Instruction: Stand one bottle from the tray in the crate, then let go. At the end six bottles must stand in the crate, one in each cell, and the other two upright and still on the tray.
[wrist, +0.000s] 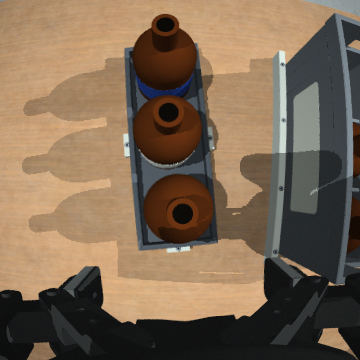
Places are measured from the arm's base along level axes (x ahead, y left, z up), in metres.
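Pixels of known places: gripper, fingertip midpoint: (182, 281).
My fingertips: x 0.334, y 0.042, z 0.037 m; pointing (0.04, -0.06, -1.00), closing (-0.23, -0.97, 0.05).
Observation:
Ahead of a thing's pixels: the offset from my fingertips to its top centre. "spot": to the spot under its first point. Level surfaces: height alone.
Three brown bottles stand upright in a row on the narrow grey tray @(spot: dz -0.228, dx -0.007, dy -0.055 m) (213, 220). The far bottle @(dz -0.094, dx +0.195, dy -0.045 m) (165, 57) has a blue label. The middle bottle @(dz -0.094, dx +0.110, dy -0.025 m) (167, 132) shows the edge of a white label. The near bottle @(dz -0.094, dx +0.026, dy -0.014 m) (175, 197) hides its label below its shoulder. The grey crate @(spot: dz -0.123, dx +0.133, dy -0.206 m) (320, 65) stands at the right edge, and only its left side and part of its cells show. Parts of two brown bottles show in it at the frame's edge. My gripper (182, 281) is open and empty, with its fingertips in front of the tray's near end.
A pale strip with screws @(spot: dz -0.224, dx +0.095, dy -0.185 m) (282, 120) runs along the crate's left foot. Small white brackets sit at the tray's sides and near end. The wooden table @(dz -0.254 m) (240, 100) lies between tray and crate. Shadows of the bottles fall to the left, and a gripper shadow lies near the crate.

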